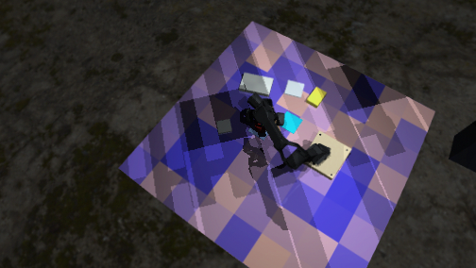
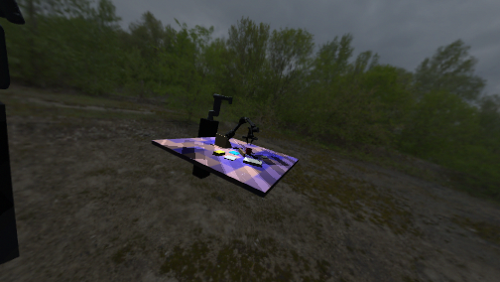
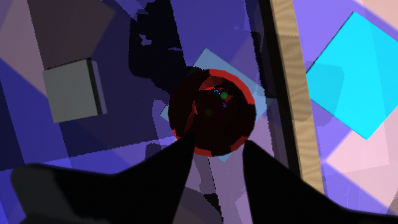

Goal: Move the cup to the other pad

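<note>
My gripper tip is now 20 mm short of the dark red cup, 10 mm to the left of it and 70 mm above it. Also, from my gripper tip: light blue pad 20 mm ahead, 10 mm to the right, 120 mm below; wooden bar 50 mm behind, 70 mm to the right, 100 mm below; small marble 20 mm ahead, 100 mm below.
</note>
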